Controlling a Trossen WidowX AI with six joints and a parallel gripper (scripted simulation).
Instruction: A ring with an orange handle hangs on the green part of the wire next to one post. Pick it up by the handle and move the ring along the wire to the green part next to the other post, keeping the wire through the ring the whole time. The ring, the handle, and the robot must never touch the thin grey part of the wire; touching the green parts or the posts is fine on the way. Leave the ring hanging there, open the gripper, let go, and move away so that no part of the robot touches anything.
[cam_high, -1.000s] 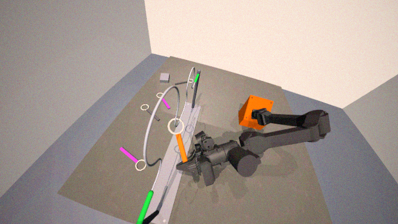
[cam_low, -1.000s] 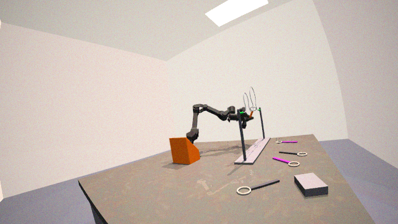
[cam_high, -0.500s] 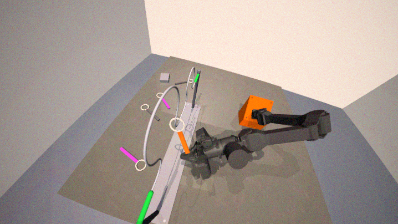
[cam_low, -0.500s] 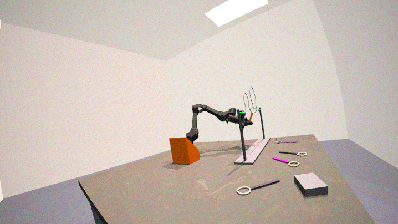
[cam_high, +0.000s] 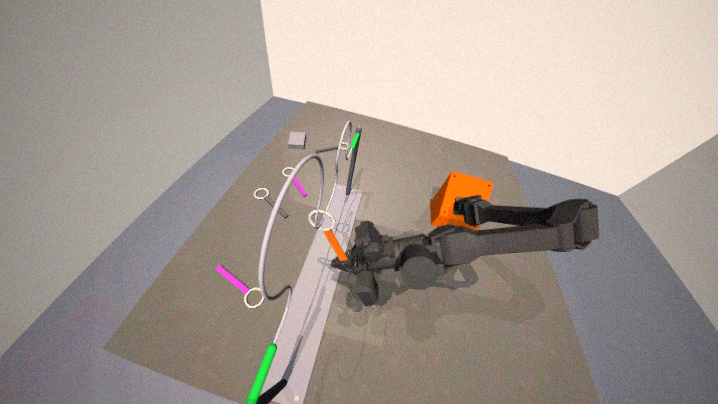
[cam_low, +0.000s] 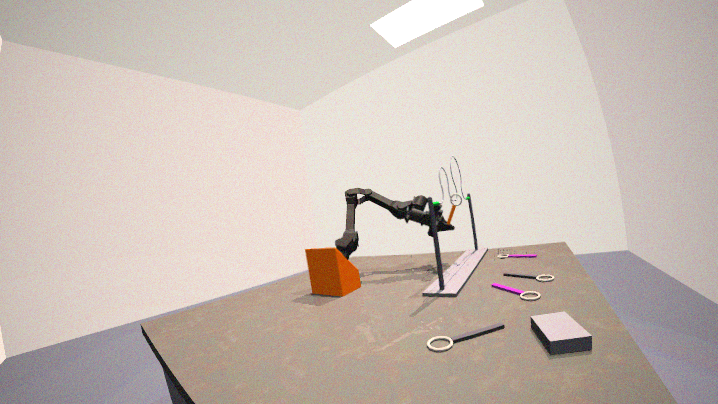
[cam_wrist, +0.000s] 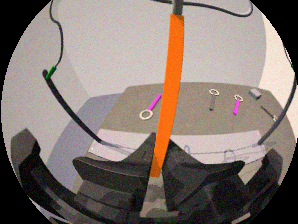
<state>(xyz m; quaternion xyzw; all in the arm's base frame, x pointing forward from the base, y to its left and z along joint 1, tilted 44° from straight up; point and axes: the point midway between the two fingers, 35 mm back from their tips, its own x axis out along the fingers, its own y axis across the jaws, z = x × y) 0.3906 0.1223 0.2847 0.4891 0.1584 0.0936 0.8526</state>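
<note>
The ring with orange handle is 10 mm ahead of my gripper tip, 20 mm to the right of it and 90 mm above it. Also, from my gripper tip: grey block: 260 mm ahead, 620 mm to the right, 150 mm below.
</note>
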